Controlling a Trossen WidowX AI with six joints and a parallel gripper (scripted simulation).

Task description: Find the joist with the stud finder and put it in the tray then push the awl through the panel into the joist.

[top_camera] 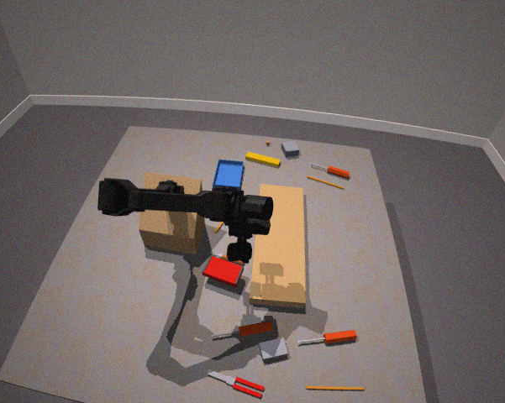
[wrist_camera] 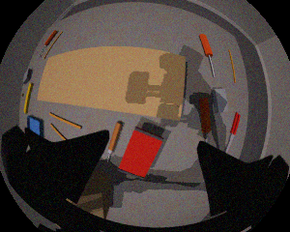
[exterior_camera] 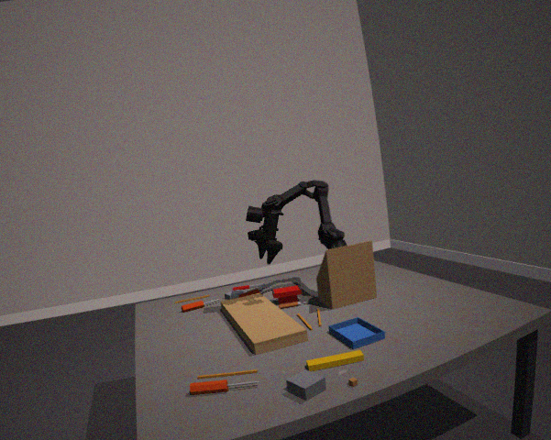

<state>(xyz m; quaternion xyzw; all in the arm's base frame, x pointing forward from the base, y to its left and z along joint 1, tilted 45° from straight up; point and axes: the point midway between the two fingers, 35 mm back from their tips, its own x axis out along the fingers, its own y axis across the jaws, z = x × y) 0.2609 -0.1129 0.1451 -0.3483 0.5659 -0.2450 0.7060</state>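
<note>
My gripper tip is now 18 cm above the red stud finder, 9 cm past it and 1 cm to the right of it. Also, from my gripper tip: awl (19 cm below, 8 cm to the left, 8 cm behind); then blue tray (51 cm to the left, 18 cm below, 13 cm behind); then yellow bar (64 cm to the left, 18 cm below, 1 cm ahead).
</note>
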